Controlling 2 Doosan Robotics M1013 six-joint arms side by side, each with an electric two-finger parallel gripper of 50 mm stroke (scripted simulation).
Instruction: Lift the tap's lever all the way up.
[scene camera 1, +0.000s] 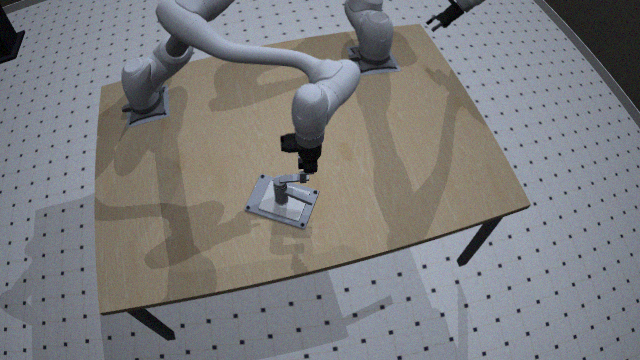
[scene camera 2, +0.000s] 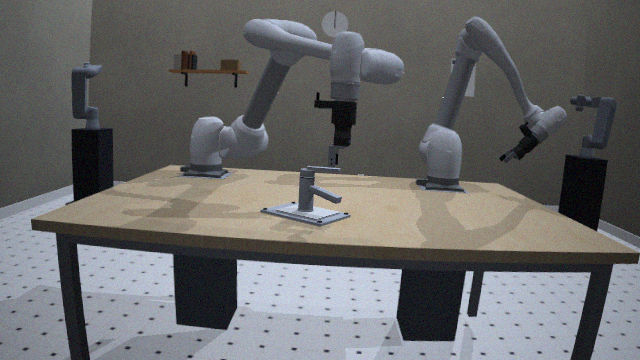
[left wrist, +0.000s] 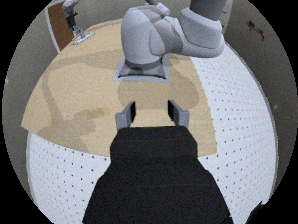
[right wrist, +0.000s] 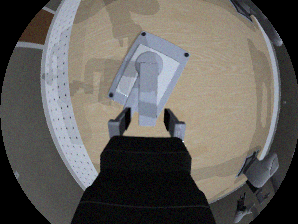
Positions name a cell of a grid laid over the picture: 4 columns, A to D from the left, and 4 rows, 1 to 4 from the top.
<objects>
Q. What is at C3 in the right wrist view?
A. My right gripper.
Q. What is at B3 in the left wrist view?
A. My left gripper.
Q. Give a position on a flat lever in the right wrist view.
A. B2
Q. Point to my right gripper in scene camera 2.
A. C2
</objects>
